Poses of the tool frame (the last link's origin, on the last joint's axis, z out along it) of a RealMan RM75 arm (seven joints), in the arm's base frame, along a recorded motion.
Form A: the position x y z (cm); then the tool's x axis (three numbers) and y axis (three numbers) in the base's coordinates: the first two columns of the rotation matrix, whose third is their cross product.
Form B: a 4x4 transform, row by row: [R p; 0 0 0 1], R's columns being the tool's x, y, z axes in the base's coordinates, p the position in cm. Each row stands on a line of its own. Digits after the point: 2 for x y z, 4 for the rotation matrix.
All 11 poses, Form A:
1: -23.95, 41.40, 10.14, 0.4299, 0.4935, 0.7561, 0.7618, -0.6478, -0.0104
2: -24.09, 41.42, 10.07, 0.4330, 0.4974, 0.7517, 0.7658, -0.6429, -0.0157
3: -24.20, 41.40, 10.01, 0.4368, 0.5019, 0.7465, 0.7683, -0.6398, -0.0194
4: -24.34, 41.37, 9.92, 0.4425, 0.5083, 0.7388, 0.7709, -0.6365, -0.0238
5: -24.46, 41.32, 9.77, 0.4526, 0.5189, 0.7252, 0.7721, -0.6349, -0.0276
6: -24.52, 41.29, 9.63, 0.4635, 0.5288, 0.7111, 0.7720, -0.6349, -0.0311
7: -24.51, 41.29, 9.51, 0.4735, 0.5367, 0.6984, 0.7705, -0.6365, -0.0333
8: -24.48, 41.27, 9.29, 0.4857, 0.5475, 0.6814, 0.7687, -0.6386, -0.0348
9: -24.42, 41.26, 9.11, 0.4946, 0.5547, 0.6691, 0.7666, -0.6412, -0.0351
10: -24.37, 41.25, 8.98, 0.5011, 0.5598, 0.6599, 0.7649, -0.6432, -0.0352
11: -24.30, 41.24, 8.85, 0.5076, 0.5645, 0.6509, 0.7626, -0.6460, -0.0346
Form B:
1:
0.4299, 0.7618, 0.4847, -23.95
0.4935, -0.6478, 0.5805, 41.40
0.7561, -0.0104, -0.6544, 10.14
0, 0, 0, 1

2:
0.4330, 0.7658, 0.4755, -24.09
0.4974, -0.6429, 0.5824, 41.42
0.7517, -0.0157, -0.6593, 10.07
0, 0, 0, 1

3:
0.4368, 0.7683, 0.4679, -24.20
0.5019, -0.6398, 0.5820, 41.40
0.7465, -0.0194, -0.6651, 10.01
0, 0, 0, 1

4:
0.4425, 0.7709, 0.4581, -24.34
0.5083, -0.6365, 0.5801, 41.37
0.7388, -0.0238, -0.6735, 9.92
0, 0, 0, 1

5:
0.4526, 0.7721, 0.4461, -24.46
0.5189, -0.6349, 0.5724, 41.32
0.7252, -0.0276, -0.6880, 9.77
0, 0, 0, 1

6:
0.4635, 0.7720, 0.4350, -24.52
0.5288, -0.6349, 0.5634, 41.29
0.7111, -0.0311, -0.7025, 9.63
0, 0, 0, 1

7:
0.4735, 0.7705, 0.4267, -24.51
0.5367, -0.6365, 0.5539, 41.29
0.6984, -0.0333, -0.7149, 9.51
0, 0, 0, 1

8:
0.4857, 0.7687, 0.4161, -24.48
0.5475, -0.6386, 0.5407, 41.27
0.6814, -0.0348, -0.7310, 9.29
0, 0, 0, 1

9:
0.4946, 0.7666, 0.4096, -24.42
0.5547, -0.6412, 0.5303, 41.26
0.6691, -0.0351, -0.7424, 9.11
0, 0, 0, 1

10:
0.5011, 0.7649, 0.4047, -24.37
0.5598, -0.6432, 0.5224, 41.25
0.6599, -0.0352, -0.7505, 8.98
0, 0, 0, 1

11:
0.5076, 0.7626, 0.4009, -24.30
0.5645, -0.6460, 0.5139, 41.24
0.6509, -0.0346, -0.7584, 8.85
0, 0, 0, 1

